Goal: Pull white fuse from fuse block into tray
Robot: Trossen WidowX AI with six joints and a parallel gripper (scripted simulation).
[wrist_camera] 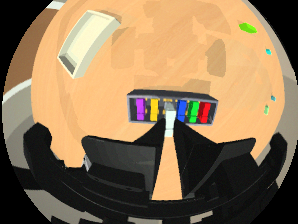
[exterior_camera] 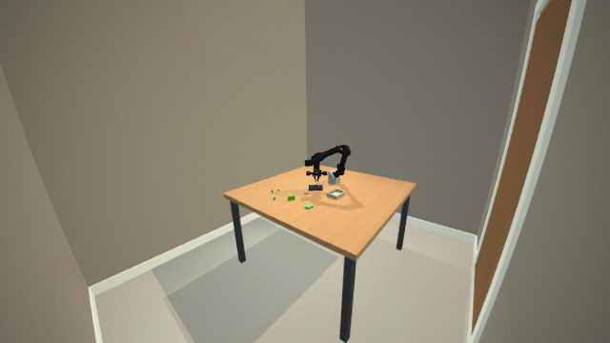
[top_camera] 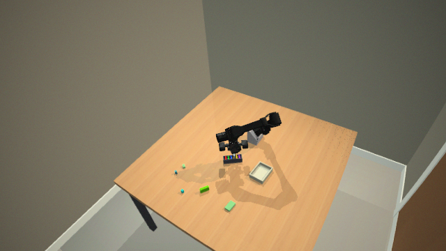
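Right now the tray is 210 mm to the left of my gripper tip, 70 mm below it and 10 mm behind it. From my gripper tip the other things lie so: white fuse: 10 mm below.
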